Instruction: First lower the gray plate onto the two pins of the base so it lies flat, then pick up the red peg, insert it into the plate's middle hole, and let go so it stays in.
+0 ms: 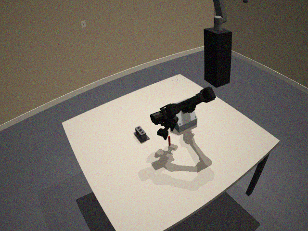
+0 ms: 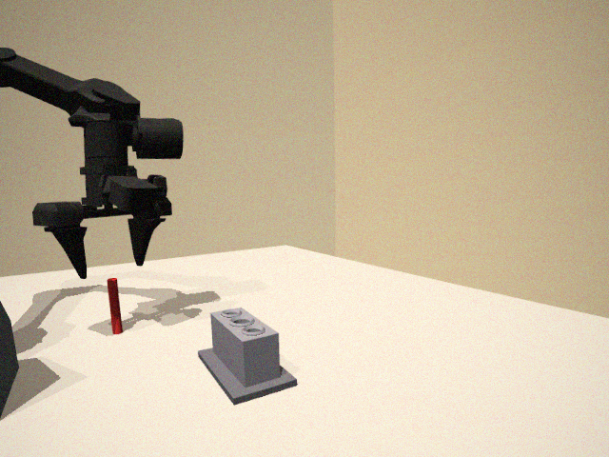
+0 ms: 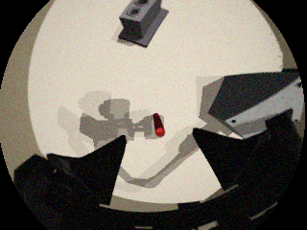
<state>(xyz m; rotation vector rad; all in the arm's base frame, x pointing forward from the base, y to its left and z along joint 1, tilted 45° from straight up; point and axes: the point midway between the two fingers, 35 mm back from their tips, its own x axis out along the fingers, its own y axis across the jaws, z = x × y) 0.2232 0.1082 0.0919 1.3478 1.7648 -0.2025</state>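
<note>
Now: gripper tip 5 cm above the red peg. The rest, counted from my gripper tip: gray plate: 18 cm to the right, 12 cm ahead, 4 cm below.
</note>
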